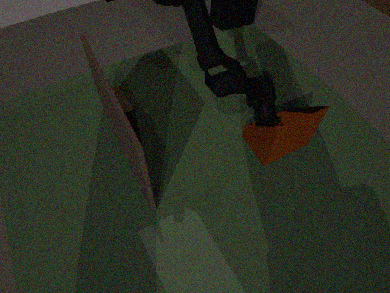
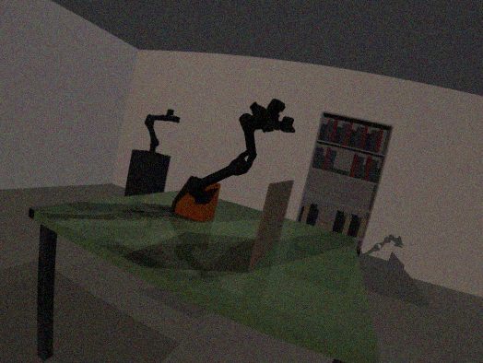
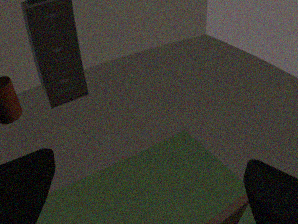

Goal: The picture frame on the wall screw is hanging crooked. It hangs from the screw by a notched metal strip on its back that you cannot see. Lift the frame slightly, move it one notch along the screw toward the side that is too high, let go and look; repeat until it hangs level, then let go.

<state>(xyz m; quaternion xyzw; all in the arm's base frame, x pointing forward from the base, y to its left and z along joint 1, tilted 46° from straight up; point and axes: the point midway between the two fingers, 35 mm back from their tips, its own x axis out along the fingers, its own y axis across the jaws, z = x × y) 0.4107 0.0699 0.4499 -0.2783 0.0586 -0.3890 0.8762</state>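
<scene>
Right now my gripper tip is 10 mm short of the picture frame, 90 mm to the right of it and 340 mm above it. From my gripper tip the other things lie so: wall panel: 20 mm ahead, 70 mm to the left, 360 mm below.
</scene>
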